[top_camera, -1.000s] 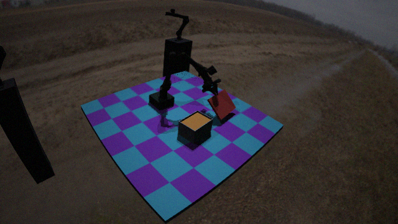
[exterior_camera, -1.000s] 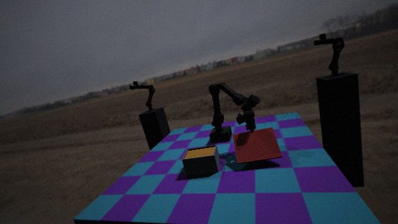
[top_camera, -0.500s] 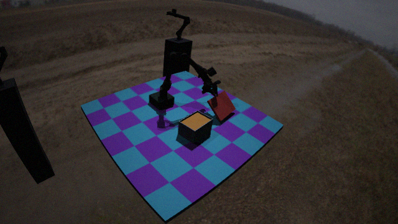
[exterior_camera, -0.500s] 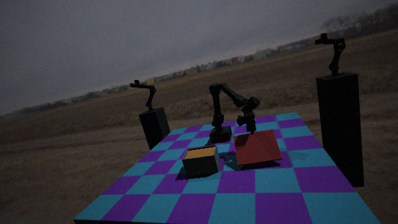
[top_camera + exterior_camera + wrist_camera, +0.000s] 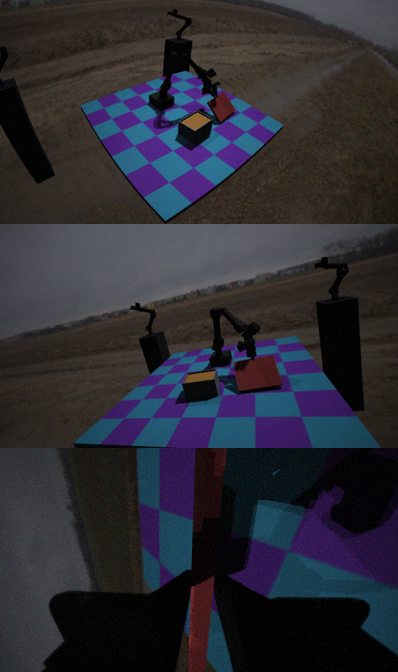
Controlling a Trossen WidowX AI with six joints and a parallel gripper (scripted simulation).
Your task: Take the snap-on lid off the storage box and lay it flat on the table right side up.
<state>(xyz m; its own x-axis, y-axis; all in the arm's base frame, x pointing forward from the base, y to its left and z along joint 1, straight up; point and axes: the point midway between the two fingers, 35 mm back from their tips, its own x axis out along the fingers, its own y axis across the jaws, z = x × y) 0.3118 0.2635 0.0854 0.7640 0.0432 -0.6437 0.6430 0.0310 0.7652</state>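
My gripper tip is 70 mm short of the red lid, 10 mm to the right of it and 50 mm above it. The rest, counted from my gripper tip: storage box 90 mm ahead, 330 mm to the right, 70 mm below.
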